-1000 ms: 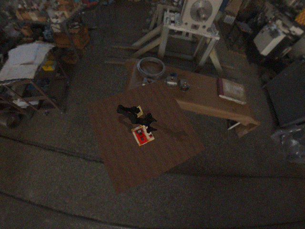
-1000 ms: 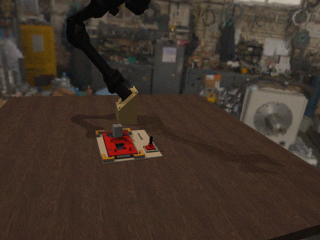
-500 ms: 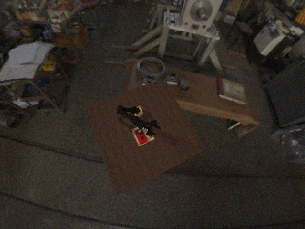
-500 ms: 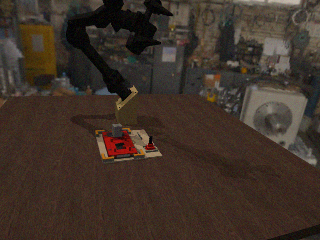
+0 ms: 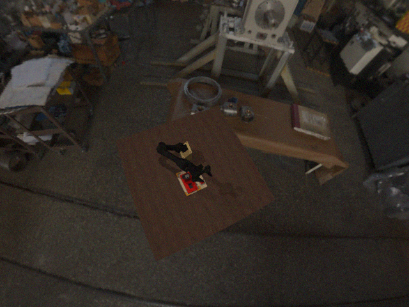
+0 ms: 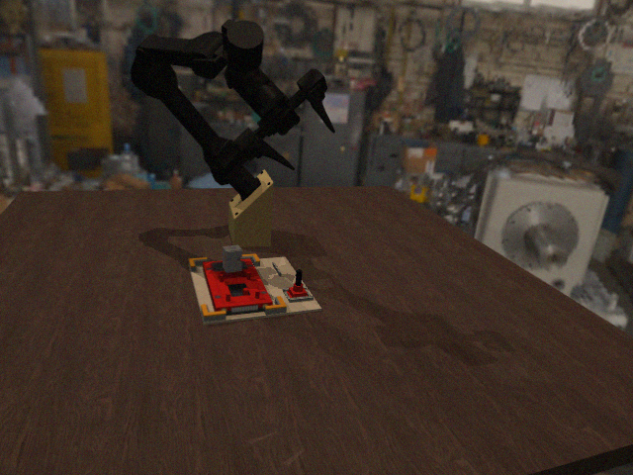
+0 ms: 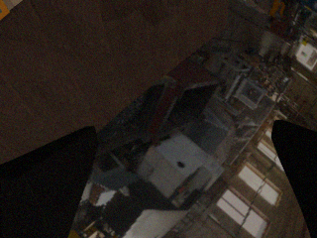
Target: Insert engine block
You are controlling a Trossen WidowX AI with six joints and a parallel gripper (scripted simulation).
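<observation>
My gripper tip is now 270 mm above the engine block, 150 mm past it and 110 mm to the left of it.
</observation>
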